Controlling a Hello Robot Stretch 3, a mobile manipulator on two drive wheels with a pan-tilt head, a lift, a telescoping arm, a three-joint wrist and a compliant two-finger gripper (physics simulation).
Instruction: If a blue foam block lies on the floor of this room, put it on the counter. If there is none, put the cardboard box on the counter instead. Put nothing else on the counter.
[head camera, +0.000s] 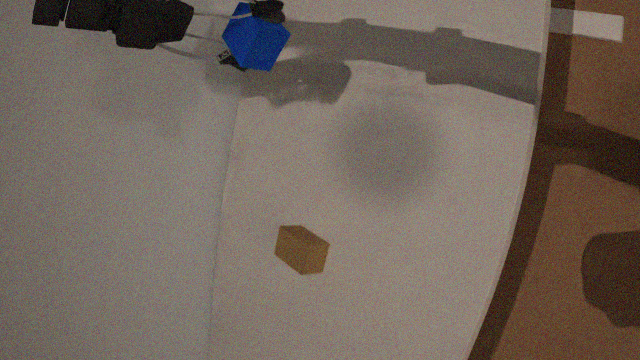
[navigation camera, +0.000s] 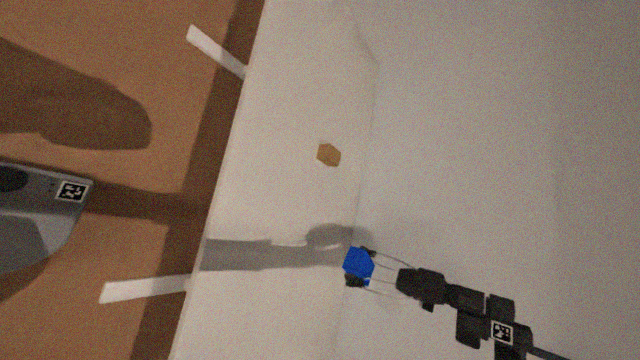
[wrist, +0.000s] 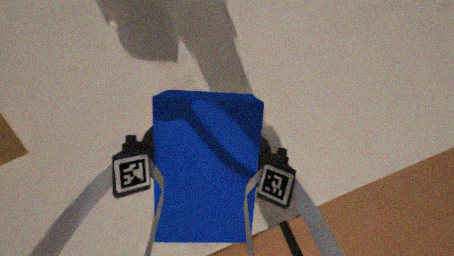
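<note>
A blue block (head camera: 257, 44) (navigation camera: 357, 262) (wrist: 205, 205) is between the two fingertips of my gripper (head camera: 251, 36) (navigation camera: 361, 267) (wrist: 208, 146), which touch it on both sides. The gripper is shut on it and holds it above the white tabletop (head camera: 400, 250) (navigation camera: 280, 125) (wrist: 350, 75); their shadow falls apart from them on the white surface. A small brown box (head camera: 302, 250) (navigation camera: 328, 155) (wrist: 9, 142) stands on the same tabletop, away from the gripper; a corner of it shows in the wrist view. I cannot tell whether this tabletop is the counter.
A pale wall (head camera: 100, 200) (navigation camera: 500, 125) runs along the tabletop's far side. Brown floor (head camera: 590, 200) (navigation camera: 165, 90) (wrist: 400, 215) lies beyond its near edge, where white legs (navigation camera: 145, 288) (head camera: 597, 26) stick out. Part of my grey base (navigation camera: 37, 205) shows at the left of the navigation view.
</note>
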